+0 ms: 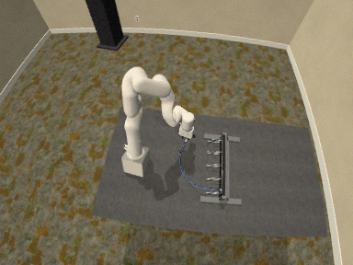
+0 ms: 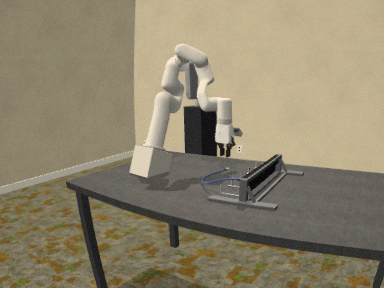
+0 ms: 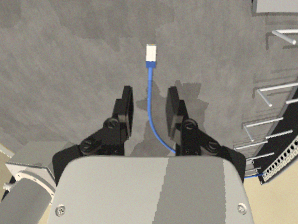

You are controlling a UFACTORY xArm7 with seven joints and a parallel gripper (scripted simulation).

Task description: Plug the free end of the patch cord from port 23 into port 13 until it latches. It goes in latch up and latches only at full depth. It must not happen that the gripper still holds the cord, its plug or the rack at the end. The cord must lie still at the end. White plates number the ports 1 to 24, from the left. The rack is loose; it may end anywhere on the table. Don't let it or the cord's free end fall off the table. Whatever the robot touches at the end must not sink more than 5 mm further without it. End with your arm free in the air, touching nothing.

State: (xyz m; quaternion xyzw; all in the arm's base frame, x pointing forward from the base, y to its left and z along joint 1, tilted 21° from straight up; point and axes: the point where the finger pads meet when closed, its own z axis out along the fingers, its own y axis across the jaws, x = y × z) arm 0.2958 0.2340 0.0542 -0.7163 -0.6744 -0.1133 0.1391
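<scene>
Right now the plug is 20 mm to the left of my hand and 90 mm below it.
</scene>
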